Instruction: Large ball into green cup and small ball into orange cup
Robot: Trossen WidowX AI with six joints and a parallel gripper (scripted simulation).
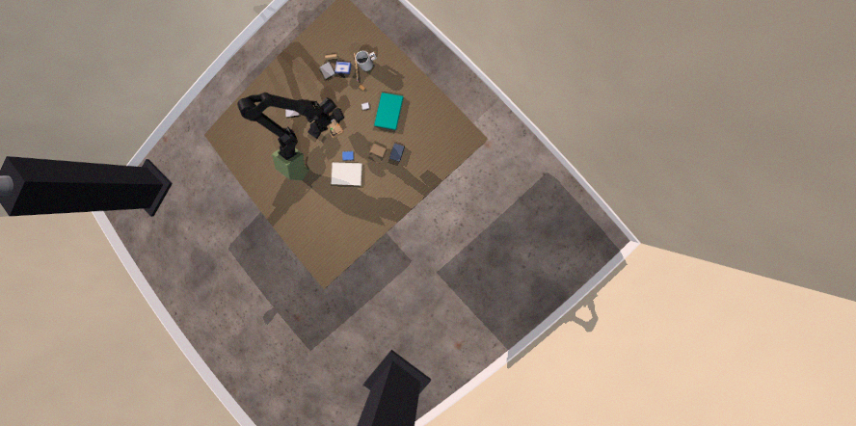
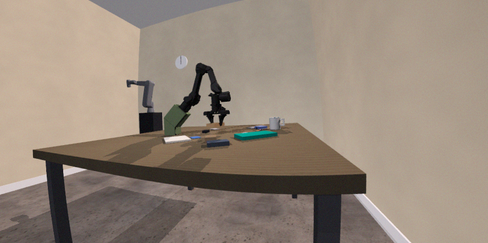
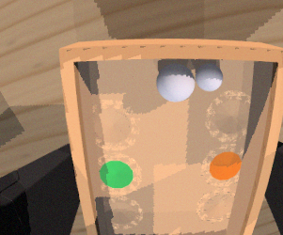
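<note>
My gripper is now 3 cm above the wooden puzzle, 1 cm to the left of it and 1 cm past it. From my hand the other things lie so: black block 11 cm behind, 10 cm to the left, 8 cm below; then blue block 15 cm to the right, 10 cm behind, 9 cm below; then white pad 21 cm to the right, 19 cm behind, 8 cm below.
</note>
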